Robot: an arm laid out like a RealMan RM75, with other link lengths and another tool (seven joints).
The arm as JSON. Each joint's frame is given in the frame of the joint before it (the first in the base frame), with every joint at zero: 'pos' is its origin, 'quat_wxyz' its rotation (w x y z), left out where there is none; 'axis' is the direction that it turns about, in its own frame. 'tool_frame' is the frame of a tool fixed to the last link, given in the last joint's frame.
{
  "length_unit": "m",
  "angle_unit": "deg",
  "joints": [
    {
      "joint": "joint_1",
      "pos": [
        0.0,
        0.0,
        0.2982
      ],
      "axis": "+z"
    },
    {
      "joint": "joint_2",
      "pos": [
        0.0,
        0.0,
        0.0
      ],
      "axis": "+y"
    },
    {
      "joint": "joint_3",
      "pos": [
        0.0,
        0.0,
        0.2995
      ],
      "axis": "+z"
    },
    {
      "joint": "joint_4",
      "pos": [
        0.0,
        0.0,
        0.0
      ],
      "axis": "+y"
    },
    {
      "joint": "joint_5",
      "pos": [
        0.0,
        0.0,
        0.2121
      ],
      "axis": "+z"
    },
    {
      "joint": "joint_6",
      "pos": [
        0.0,
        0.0,
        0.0
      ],
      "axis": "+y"
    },
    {
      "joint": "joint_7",
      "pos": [
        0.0,
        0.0,
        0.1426
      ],
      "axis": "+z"
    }
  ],
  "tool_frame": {
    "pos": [
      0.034,
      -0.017,
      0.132
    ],
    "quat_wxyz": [
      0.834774,
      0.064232,
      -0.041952,
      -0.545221
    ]
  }
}
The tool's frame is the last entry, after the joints.
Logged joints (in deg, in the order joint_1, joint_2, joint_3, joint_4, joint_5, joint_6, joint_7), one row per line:
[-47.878 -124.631 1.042 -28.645 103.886 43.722 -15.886]
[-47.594 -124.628 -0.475 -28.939 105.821 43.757 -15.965]
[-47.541 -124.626 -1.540 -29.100 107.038 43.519 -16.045]
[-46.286 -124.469 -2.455 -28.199 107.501 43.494 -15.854]
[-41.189 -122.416 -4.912 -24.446 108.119 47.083 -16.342]
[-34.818 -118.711 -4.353 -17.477 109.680 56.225 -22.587]
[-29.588 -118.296 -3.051 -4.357 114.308 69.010 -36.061]
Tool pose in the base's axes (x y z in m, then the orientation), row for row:
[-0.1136 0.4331 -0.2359 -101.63 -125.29 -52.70]
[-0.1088 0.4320 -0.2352 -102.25 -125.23 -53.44]
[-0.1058 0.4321 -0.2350 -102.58 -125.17 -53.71]
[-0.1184 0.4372 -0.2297 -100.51 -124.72 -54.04]
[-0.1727 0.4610 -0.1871 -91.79 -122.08 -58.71]
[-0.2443 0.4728 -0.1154 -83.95 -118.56 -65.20]
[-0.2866 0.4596 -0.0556 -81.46 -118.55 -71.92]
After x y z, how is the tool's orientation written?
As a rotation vector, in degrees.
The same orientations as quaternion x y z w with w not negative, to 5 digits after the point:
[-0.59641 -0.73526 -0.30927 0.08962]
[-0.59834 -0.73281 -0.31272 0.08477]
[-0.59953 -0.73156 -0.31391 0.08269]
[-0.59185 -0.73441 -0.31821 0.09542]
[-0.55524 -0.73846 -0.35514 0.14234]
[-0.51858 -0.73238 -0.40276 0.18024]
[-0.49946 -0.72687 -0.44096 0.16662]

